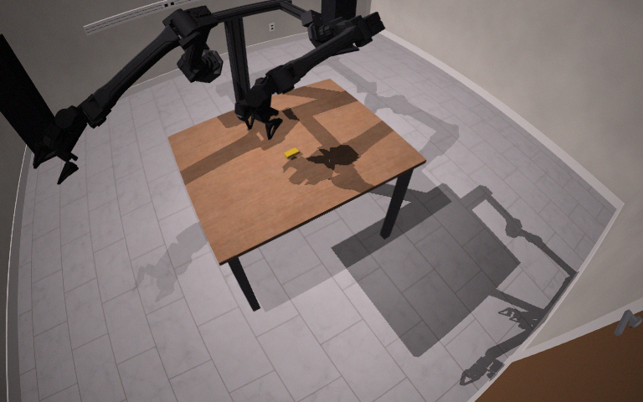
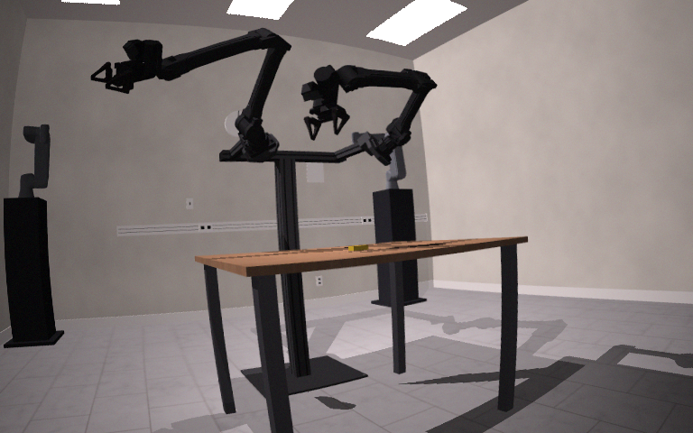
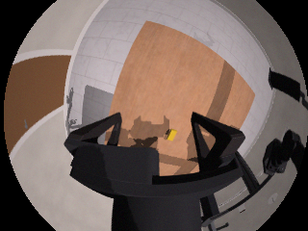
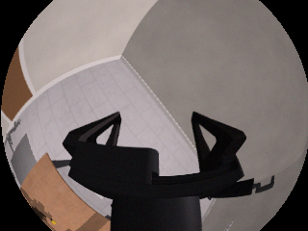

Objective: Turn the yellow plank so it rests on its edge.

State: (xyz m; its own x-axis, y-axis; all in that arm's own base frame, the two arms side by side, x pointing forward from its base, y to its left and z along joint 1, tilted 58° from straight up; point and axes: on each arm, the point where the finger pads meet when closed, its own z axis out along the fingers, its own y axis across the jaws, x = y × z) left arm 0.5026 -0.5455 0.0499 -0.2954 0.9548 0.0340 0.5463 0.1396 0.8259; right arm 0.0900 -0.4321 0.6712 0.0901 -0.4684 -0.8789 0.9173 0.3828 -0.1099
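The yellow plank is 360 mm below my left hand, 210 mm to the left of it and 190 mm behind it.
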